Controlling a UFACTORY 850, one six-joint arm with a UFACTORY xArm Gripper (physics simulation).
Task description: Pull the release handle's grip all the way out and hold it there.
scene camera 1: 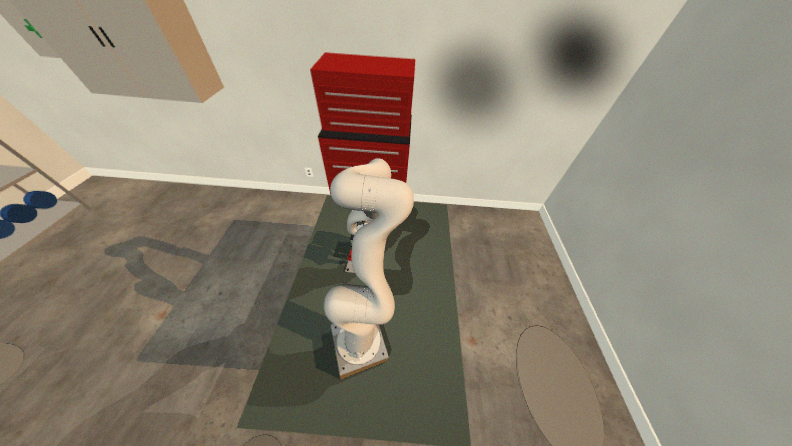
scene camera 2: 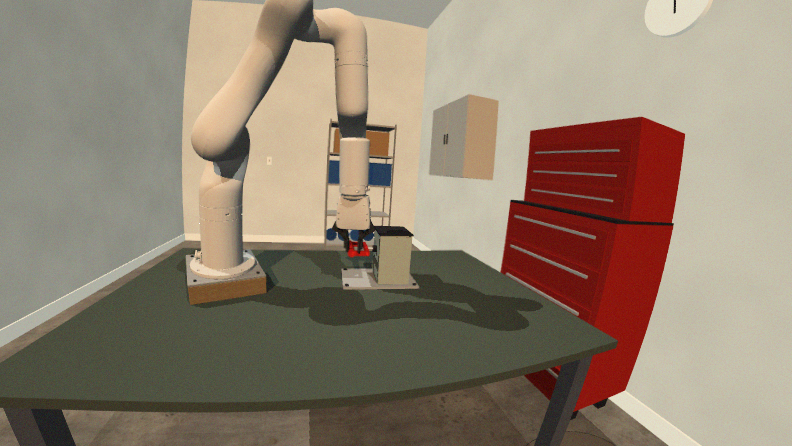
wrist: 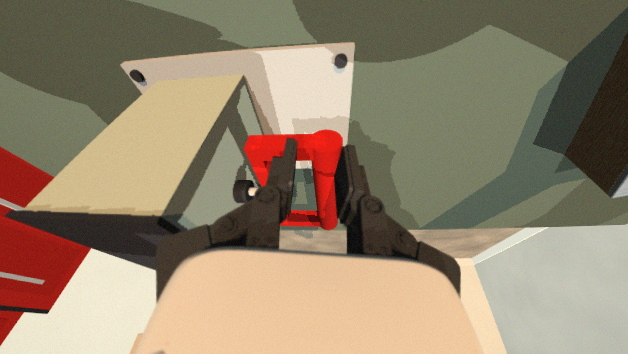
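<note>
The release handle's red grip (scene camera 1: 349,256) (scene camera 2: 359,253) (wrist: 327,192) is a loop with a thick outer bar. It stands out from the side of a beige box (scene camera 2: 394,260) (wrist: 145,145) with a black top. A short pale rod with a black collar (wrist: 243,191) shows between box and grip. My gripper (scene camera 2: 353,247) (wrist: 317,158) points down around the outer bar. One finger is inside the loop, with a visible gap to the bar. The other is outside, close beside the bar. The fingers are partly open. Contact on the outer side is unclear. The arm hides most of the grip in scene camera 1.
The box stands on a pale base plate (scene camera 1: 350,268) (scene camera 2: 352,283) (wrist: 310,85) with dark bolts, on the green table (scene camera 1: 410,354) (scene camera 2: 277,354). The arm's base (scene camera 1: 363,365) (scene camera 2: 227,288) is on the same table. A red tool cabinet (scene camera 1: 363,99) (scene camera 2: 587,171) stands beyond it.
</note>
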